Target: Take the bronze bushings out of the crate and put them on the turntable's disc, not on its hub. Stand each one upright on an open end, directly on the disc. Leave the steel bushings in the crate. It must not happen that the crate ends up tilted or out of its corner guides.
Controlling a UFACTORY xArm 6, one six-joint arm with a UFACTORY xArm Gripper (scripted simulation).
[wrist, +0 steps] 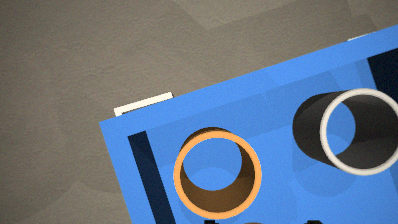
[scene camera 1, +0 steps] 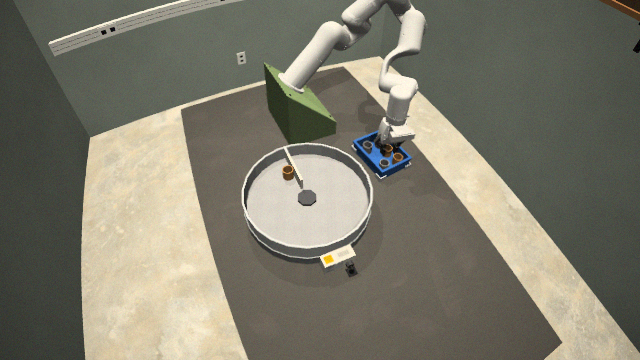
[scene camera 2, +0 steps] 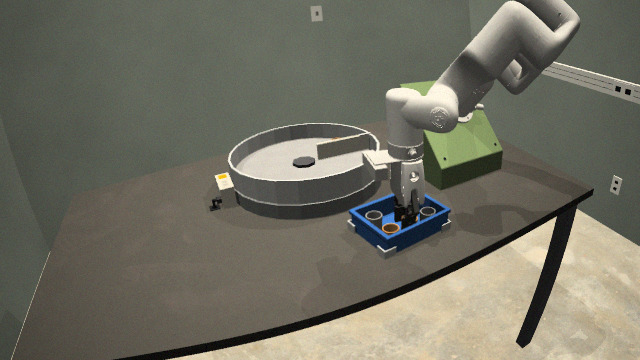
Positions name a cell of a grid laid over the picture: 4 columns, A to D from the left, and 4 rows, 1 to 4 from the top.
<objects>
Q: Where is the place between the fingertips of my gripper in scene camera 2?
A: C3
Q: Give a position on a blue crate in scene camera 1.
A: C2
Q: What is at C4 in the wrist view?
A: A bronze bushing.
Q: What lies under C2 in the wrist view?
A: A blue crate.
</objects>
